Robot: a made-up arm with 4 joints.
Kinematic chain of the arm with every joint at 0, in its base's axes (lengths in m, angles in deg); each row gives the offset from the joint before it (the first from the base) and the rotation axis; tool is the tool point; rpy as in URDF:
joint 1: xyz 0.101 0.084 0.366 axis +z
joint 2: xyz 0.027 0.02 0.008 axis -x
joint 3: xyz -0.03 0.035 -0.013 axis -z
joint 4: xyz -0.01 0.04 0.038 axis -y
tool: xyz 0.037 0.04 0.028 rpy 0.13 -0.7 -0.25
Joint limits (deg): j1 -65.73..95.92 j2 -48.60..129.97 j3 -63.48..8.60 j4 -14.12..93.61
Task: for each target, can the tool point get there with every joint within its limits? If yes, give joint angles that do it. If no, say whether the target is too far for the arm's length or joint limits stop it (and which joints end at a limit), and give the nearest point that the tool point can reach.
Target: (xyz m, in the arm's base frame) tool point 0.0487 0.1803 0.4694
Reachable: yes | joints 6.60 -17.04 -34.64 28.46
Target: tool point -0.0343 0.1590 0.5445
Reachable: no: too far | nearest point 0.0089 0.1351 0.4817 | short by 0.080 m
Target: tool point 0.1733 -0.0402 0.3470
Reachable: no: joint limits stop it (at a limit: joint 1, joint 2, joint 4) | nearest point 0.0825 -0.0075 0.2897 | short by 0.112 m
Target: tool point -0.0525 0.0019 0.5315
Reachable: no: too far | nearest point -0.0029 0.0361 0.4726 | short by 0.084 m
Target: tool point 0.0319 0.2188 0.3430
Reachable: yes | joints 11.64 46.04 -9.73 70.84
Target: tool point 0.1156 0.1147 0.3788
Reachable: no: joint limits stop it (at a limit: joint 1, joint 3, joint 4) | nearest point 0.1304 0.1988 0.4177 | short by 0.094 m
